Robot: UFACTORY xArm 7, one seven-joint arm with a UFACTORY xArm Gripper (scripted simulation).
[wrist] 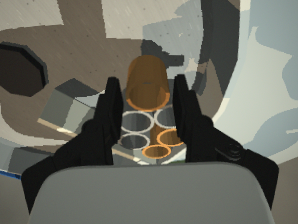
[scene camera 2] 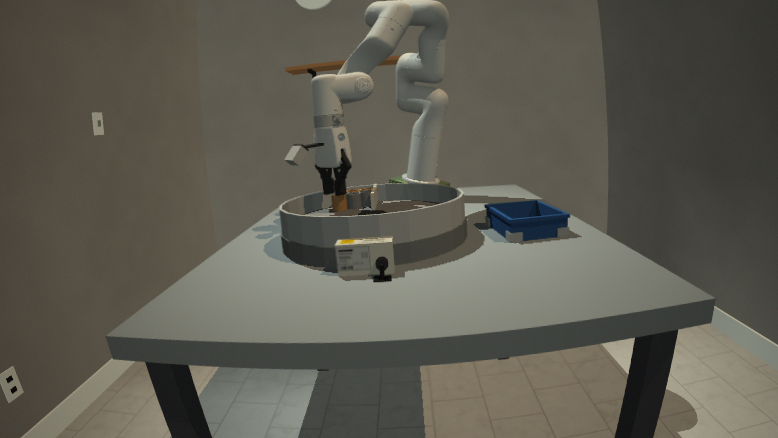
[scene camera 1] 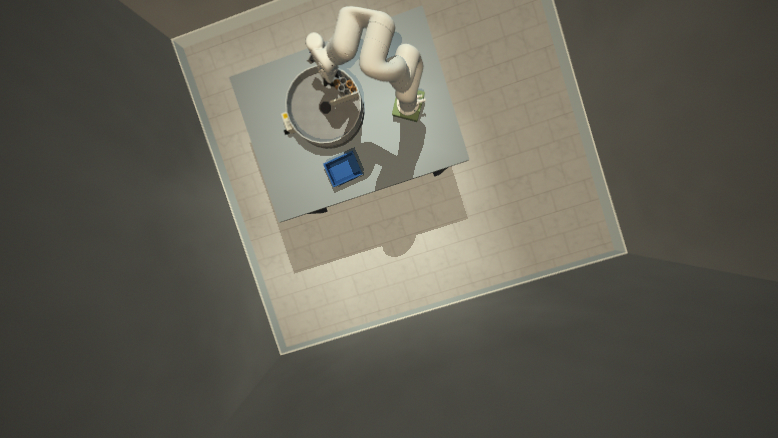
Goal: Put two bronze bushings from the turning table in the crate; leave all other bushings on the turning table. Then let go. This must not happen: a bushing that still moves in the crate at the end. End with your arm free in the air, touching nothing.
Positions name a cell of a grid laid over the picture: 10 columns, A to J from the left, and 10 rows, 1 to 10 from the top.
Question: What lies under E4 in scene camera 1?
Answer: A blue crate.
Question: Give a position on a grey bushing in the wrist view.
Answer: E6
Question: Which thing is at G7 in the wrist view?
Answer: My gripper.
